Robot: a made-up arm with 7 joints.
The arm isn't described. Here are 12 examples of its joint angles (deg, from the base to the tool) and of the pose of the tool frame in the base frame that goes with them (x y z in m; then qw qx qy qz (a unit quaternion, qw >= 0)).
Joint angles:
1: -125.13 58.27 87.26 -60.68 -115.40 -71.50 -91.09
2: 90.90 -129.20 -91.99 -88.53 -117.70 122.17 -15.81
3: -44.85 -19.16 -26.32 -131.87 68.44 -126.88 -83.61
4: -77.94 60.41 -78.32 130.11 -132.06 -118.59 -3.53
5: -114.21 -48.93 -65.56 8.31 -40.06 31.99 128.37
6: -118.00 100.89 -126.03 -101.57 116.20 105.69 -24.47
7: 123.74 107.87 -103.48 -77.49 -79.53 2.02 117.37
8: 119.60 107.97 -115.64 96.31 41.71 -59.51 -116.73
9: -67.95 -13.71 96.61 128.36 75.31 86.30 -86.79
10: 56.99 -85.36 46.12 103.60 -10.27 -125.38 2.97
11: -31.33 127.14 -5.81 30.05 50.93 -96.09 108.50
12: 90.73 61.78 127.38 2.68 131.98 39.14 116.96
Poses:
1: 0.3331 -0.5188 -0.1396 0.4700 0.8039 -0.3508 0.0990
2: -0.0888 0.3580 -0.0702 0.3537 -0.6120 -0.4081 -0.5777
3: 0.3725 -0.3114 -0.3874 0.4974 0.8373 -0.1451 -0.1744
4: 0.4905 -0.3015 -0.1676 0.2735 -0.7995 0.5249 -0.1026
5: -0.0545 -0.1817 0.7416 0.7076 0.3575 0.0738 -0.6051
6: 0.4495 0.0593 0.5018 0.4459 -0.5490 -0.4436 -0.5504
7: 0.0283 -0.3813 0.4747 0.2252 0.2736 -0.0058 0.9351
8: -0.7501 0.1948 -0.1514 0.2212 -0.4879 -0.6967 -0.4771
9: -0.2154 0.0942 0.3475 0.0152 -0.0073 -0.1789 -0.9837
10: -0.2138 0.3581 -0.0133 0.1279 -0.0847 -0.9392 -0.3073
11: -0.1515 -0.2192 0.1848 0.7548 0.6258 -0.1110 -0.1622
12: -0.4135 -0.7456 -0.0830 0.4847 -0.0324 -0.7972 0.3584
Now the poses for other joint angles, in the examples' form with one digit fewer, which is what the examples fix.
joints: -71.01 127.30 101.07 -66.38 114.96 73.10 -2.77
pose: 0.389 -0.531 0.584 0.559 0.572 0.033 0.599
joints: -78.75 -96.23 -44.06 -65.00 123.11 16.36 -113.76
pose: 0.029 -0.441 0.411 0.819 0.288 -0.071 -0.491
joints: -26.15 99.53 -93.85 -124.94 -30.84 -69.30 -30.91
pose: -0.056 -0.488 0.011 0.546 0.342 -0.400 -0.651
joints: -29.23 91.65 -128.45 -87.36 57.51 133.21 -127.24
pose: 0.640 -0.475 -0.288 0.606 -0.330 0.714 -0.117
